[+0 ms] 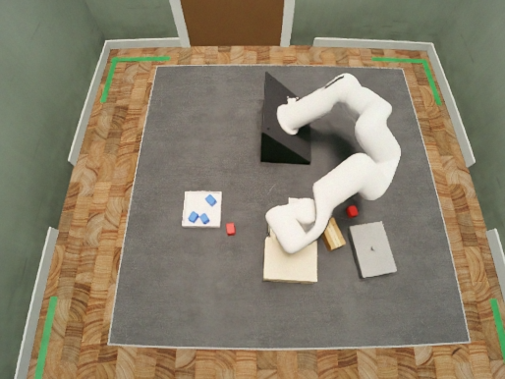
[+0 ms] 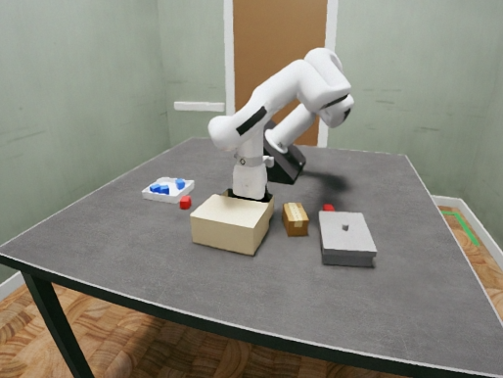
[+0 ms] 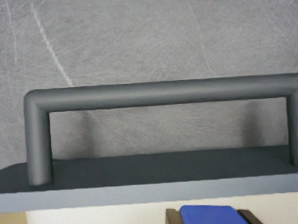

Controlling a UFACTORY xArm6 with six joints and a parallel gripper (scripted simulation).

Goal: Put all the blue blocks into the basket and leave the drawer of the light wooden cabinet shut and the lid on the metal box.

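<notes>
Right now the white basket is 36 cm to the right of my hand, 11 cm behind it and 3 cm below it. From my hand the other things lie so: flat lid 29 cm to the left, 7 cm ahead, 1 cm above; light wooden cabinet 6 cm ahead, 2 cm to the right; brown cardboard box 14 cm to the left, 1 cm ahead.
</notes>
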